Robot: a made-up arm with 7 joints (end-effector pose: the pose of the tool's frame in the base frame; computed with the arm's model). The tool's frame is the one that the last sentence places. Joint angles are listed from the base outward.
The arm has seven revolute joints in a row. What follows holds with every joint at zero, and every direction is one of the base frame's.
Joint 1 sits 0.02 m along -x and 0.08 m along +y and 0.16 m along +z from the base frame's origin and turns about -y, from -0.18 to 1.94 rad.
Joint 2 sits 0.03 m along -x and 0.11 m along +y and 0.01 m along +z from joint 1 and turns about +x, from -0.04 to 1.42 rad.
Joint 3 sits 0.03 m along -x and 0.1 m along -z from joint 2 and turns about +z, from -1.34 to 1.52 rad.
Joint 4 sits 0.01 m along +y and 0.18 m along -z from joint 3 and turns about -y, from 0.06 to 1.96 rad.
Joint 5 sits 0.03 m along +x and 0.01 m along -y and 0.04 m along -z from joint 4 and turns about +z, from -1.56 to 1.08 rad.
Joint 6 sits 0.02 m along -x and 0.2 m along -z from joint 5 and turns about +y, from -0.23 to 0.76 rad.
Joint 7 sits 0.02 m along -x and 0.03 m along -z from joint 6 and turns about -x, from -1.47 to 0.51 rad.
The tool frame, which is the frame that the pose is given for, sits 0.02 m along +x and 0.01 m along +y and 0.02 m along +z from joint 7; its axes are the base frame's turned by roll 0.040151, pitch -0.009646 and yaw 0.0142 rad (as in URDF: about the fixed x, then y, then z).
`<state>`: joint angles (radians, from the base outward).
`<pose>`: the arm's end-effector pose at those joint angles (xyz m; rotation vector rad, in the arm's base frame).
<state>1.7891 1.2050 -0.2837 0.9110 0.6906 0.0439 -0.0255</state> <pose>0.1471 0.5662 0.3330 0.7196 -2.5453 0.6926</pose>
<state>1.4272 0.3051 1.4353 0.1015 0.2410 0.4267 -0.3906</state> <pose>0.4490 0.3775 0.0399 -0.8948 -0.7536 1.4659</pose>
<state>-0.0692 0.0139 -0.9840 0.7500 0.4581 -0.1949 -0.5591</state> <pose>-0.0199 0.0414 -0.2846 0.0065 -0.7834 -0.2001</pose>
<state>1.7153 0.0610 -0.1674 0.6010 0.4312 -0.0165 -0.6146</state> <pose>0.4308 0.1827 0.3137 0.0081 -2.1440 0.8229</pose>
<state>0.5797 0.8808 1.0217 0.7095 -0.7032 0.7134 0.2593</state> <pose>0.0697 0.6490 0.0351 0.8591 -0.5800 0.8400</pose>
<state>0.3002 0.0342 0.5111 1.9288 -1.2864 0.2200 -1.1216</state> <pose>0.1574 0.3254 0.0398 2.5989 -1.4606 0.7549</pose>
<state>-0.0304 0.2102 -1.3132 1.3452 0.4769 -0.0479 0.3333</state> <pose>-0.0224 0.0249 -0.2043 -1.1903 -0.6854 -0.8544</pose>
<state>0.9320 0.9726 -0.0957 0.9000 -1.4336 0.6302 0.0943</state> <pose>0.2461 0.5284 0.1621 2.1403 -0.2031 -0.3081</pose>
